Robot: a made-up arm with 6 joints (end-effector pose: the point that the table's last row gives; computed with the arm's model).
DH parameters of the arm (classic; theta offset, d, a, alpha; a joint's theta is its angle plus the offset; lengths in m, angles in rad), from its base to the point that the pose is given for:
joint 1: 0 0.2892 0 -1.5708
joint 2: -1.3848 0 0.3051 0
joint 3: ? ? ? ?
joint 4: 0 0.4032 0 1.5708
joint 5: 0 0 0.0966 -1.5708
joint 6: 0 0.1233 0 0
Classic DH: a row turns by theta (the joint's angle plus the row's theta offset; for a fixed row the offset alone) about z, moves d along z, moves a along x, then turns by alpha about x.
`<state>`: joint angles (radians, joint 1 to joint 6).
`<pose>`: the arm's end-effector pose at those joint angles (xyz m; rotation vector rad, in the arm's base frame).
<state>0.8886 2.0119 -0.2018 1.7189 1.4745 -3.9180</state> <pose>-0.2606 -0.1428 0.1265 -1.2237 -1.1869 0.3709</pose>
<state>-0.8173 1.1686 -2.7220 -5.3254 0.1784 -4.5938</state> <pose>0.5324 -0.6550 0.4785 0.1642 1.7586 -0.8554</pose>
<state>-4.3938 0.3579 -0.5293 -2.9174 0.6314 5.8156</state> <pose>-0.1070 0.3208 0.0134 -2.1217 1.1891 0.6179</pose>
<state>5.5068 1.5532 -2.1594 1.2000 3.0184 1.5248</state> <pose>0.4360 -0.2831 0.0266 -0.6701 0.5883 2.5279</pose>
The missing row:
joint 3: 1.3848 0 0.0912 -1.5708
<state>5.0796 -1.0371 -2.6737 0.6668 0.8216 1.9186</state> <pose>-0.1979 0.5568 0.9215 -0.4962 0.2751 -1.8599</pose>
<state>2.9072 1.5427 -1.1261 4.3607 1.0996 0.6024</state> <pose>-0.1654 0.1032 -0.3035 -1.4000 1.8085 0.8915</pose>
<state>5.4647 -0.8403 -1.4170 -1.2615 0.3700 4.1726</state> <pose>0.1516 -0.0986 0.9631 0.6391 0.8986 -1.1043</pose>
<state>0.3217 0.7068 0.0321 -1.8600 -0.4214 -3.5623</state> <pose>-0.0846 0.1118 0.0938 2.5202 -0.9220 -1.3324</pose>
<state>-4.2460 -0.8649 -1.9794 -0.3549 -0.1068 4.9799</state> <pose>0.0676 -0.2186 1.0762 0.1252 -0.2519 -2.7447</pose>
